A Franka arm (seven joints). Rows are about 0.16 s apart.
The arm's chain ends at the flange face. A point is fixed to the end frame.
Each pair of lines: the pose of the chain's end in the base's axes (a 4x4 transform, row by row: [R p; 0 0 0 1], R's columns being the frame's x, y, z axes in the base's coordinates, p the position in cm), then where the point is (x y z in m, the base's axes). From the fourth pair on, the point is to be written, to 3 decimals.
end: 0.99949, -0.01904, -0.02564, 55.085; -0.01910, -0.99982, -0.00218, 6.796; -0.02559, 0.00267, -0.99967, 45.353; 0, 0, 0, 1
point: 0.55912 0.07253 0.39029
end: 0.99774, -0.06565, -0.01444, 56.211; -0.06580, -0.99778, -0.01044, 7.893; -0.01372, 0.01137, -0.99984, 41.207; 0, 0, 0, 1
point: 0.57130 0.08252 0.34889
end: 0.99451, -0.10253, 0.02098, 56.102; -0.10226, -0.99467, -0.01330, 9.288; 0.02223, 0.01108, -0.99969, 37.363; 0, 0, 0, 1
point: 0.57259 0.09591 0.31081
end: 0.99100, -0.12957, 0.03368, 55.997; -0.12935, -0.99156, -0.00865, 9.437; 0.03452, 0.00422, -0.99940, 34.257; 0, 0, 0, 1
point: 0.572 0.097 0.280
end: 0.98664, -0.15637, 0.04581, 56.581; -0.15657, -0.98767, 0.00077, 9.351; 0.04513, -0.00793, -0.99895, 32.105; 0, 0, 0, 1
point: 0.579 0.097 0.259
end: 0.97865, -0.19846, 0.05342, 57.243; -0.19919, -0.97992, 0.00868, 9.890; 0.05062, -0.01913, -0.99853, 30.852; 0, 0, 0, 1
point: 0.586 0.102 0.246
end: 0.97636, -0.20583, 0.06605, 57.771; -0.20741, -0.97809, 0.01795, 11.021; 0.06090, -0.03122, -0.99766, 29.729; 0, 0, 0, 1
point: 0.592 0.114 0.235
